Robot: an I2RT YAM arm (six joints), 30 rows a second.
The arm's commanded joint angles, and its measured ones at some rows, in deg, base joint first. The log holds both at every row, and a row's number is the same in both.
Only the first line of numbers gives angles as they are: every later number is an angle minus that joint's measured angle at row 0.
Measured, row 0:
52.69 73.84 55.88 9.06 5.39 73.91
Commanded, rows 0 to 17:
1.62 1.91 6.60 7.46 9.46 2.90
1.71 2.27 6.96 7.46 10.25 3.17
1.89 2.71 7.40 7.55 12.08 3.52
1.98 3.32 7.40 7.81 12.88 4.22
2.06 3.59 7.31 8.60 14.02 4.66
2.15 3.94 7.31 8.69 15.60 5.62
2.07 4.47 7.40 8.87 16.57 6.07
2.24 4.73 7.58 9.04 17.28 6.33
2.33 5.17 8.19 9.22 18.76 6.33
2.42 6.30 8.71 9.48 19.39 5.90
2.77 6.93 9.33 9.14 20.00 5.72
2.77 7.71 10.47 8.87 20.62 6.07
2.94 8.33 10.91 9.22 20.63 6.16
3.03 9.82 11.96 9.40 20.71 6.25
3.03 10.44 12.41 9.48 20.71 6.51
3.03 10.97 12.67 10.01 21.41 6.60
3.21 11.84 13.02 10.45 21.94 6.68
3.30 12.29 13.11 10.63 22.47 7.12
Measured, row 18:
2.64 11.13 9.81 6.16 16.41 5.16
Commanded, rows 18 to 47:
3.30 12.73 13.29 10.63 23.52 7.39
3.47 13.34 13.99 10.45 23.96 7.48
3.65 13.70 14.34 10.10 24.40 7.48
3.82 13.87 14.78 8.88 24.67 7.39
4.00 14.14 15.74 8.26 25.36 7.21
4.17 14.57 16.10 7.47 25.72 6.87
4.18 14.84 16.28 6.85 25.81 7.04
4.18 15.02 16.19 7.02 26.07 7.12
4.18 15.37 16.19 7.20 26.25 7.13
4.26 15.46 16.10 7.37 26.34 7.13
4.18 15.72 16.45 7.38 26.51 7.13
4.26 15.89 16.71 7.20 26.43 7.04
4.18 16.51 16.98 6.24 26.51 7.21
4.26 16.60 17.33 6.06 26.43 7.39
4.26 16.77 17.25 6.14 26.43 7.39
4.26 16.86 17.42 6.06 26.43 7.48
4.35 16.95 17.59 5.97 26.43 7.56
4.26 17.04 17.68 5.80 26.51 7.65
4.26 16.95 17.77 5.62 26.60 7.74
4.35 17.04 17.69 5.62 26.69 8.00
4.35 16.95 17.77 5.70 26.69 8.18
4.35 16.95 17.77 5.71 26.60 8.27
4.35 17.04 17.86 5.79 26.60 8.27
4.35 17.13 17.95 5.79 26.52 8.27
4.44 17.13 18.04 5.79 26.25 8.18
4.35 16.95 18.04 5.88 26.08 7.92
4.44 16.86 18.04 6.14 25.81 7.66
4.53 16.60 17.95 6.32 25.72 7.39
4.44 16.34 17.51 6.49 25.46 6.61
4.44 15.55 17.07 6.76 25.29 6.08
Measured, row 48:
4.04 16.86 15.49 5.35 22.53 7.41
